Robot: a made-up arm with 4 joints.
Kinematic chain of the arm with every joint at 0, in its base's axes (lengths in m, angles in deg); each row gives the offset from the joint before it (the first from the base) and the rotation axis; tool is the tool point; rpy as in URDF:
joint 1: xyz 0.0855 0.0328 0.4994 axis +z
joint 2: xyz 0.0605 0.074 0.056 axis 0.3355 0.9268 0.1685
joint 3: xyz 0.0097 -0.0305 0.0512 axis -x
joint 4: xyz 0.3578 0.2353 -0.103 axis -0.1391 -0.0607 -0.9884
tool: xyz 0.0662 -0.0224 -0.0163 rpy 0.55 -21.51 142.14
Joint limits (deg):
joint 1: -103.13..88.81
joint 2: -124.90..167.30
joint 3: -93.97..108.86
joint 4: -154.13..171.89
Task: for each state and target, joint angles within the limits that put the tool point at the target. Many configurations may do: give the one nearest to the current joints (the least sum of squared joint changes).
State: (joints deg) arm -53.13 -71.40 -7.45 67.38
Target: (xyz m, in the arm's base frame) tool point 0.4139 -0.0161 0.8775
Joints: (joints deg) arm -50.78 -80.87 -7.97 68.63
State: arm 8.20 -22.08 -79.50 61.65
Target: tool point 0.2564 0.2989 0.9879
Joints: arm 17.91 -43.11 -92.18 27.32
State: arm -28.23 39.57 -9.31 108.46
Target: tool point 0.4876 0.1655 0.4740
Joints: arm -7.44 -5.59 18.97 124.64
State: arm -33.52 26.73 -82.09 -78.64
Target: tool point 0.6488 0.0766 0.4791
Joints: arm -41.52 51.77 -35.08 -114.96
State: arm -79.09 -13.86 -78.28 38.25
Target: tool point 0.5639 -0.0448 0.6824
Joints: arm -37.01 -1.20 -54.10 69.52
